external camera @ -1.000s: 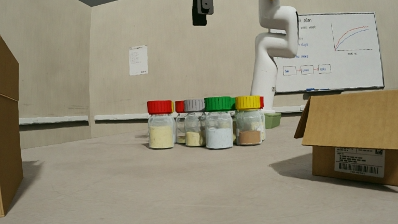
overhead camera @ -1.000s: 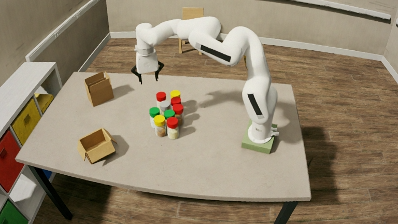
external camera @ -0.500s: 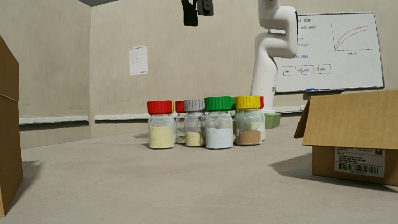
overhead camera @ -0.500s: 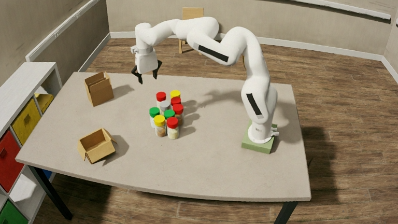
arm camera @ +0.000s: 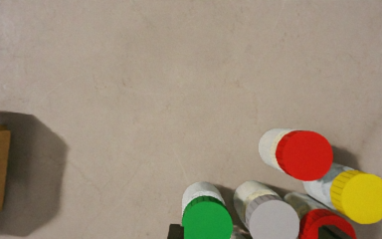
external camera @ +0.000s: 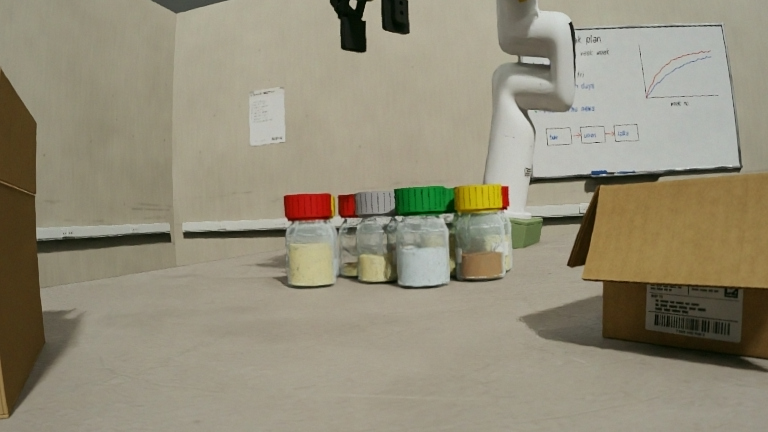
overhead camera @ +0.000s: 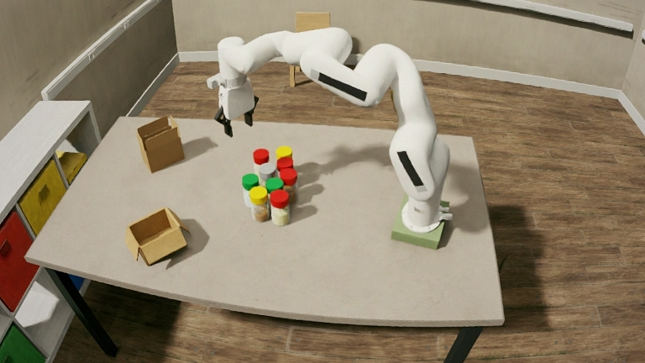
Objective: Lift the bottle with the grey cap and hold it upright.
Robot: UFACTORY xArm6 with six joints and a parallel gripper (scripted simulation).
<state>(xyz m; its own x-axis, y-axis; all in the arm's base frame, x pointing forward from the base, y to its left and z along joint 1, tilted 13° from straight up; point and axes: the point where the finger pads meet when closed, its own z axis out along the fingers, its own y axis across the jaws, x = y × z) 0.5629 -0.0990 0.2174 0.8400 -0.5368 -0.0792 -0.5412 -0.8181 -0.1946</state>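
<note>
The grey-capped bottle is 230 mm below my hand, 70 mm behind it and 30 mm to the right of it. Round my hand: red-capped bottle: 230 mm below, 120 mm behind, 70 mm to the right.
</note>
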